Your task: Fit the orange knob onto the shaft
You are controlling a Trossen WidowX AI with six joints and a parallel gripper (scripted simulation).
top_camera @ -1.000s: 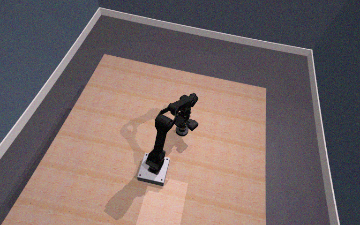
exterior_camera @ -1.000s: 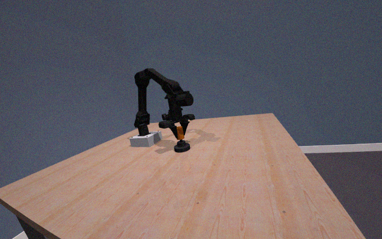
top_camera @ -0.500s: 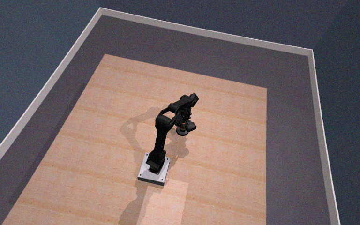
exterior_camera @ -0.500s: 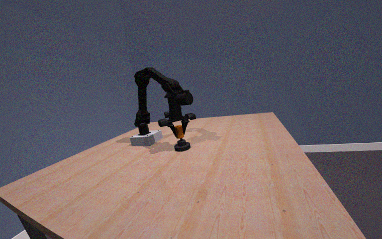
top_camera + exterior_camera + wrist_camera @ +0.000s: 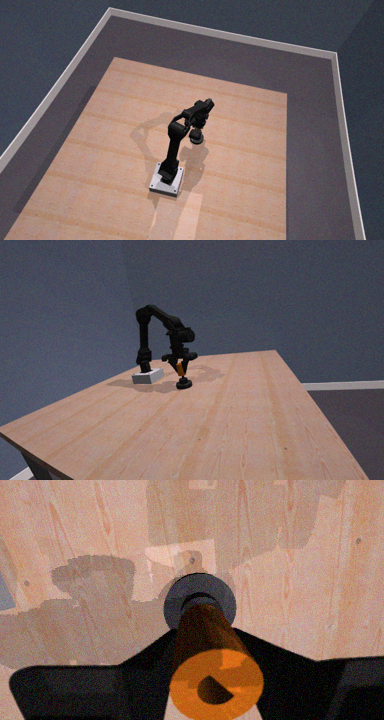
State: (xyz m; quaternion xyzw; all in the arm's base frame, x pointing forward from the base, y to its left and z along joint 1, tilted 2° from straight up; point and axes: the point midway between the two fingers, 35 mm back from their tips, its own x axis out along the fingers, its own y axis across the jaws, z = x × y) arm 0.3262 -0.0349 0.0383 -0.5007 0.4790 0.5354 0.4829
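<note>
Now: gripper tip 20 mm below the orange knob. Also, from my gripper tip: round dark pedestal 40 mm below.
</note>
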